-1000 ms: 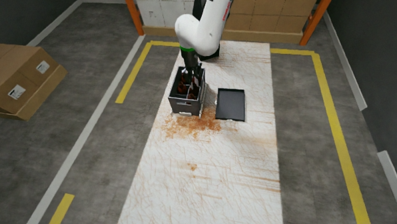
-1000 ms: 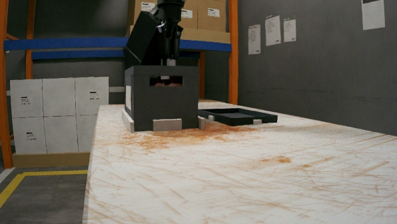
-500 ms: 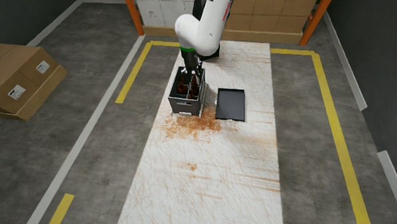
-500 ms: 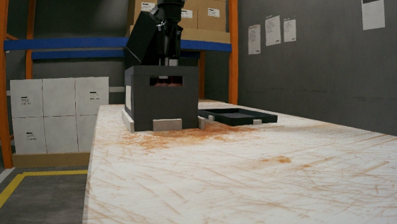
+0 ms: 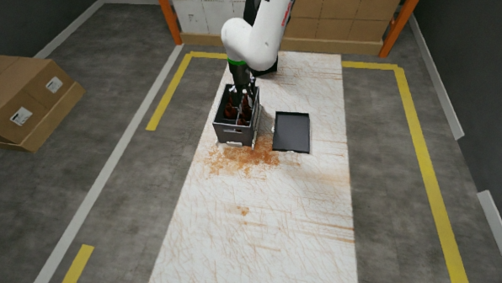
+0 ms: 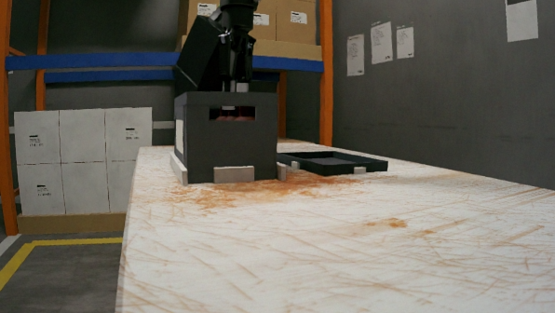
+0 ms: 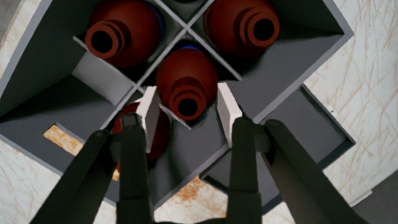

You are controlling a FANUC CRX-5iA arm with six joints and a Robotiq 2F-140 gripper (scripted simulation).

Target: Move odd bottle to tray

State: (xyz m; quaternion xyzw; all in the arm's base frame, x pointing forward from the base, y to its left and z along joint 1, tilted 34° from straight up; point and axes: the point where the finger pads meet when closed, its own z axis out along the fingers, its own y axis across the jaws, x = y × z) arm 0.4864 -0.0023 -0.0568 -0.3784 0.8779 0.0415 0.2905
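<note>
My hand is 40 mm to the left of the grey crate and 90 mm above it. The rest, counted from my hand: dark tray 10 mm behind, 250 mm to the left, 160 mm below.
</note>
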